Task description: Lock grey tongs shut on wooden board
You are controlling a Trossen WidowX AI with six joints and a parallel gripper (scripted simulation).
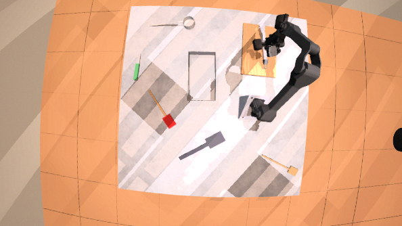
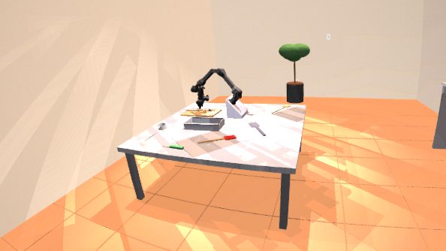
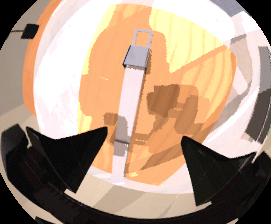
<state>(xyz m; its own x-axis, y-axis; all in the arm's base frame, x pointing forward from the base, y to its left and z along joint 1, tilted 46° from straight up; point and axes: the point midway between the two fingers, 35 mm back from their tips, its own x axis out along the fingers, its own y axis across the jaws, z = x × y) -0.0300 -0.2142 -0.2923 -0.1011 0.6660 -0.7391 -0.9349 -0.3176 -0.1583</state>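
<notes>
The wooden board is 10 mm to the right of my gripper tip and 40 mm below it. From my gripper tip the other things lie so: grey roasting tin 350 mm ahead, 250 mm to the left, 20 mm below; then red spatula 550 mm ahead, 510 mm to the left, 40 mm below; then dark spatula 260 mm ahead, 680 mm to the left, 50 mm below.
</notes>
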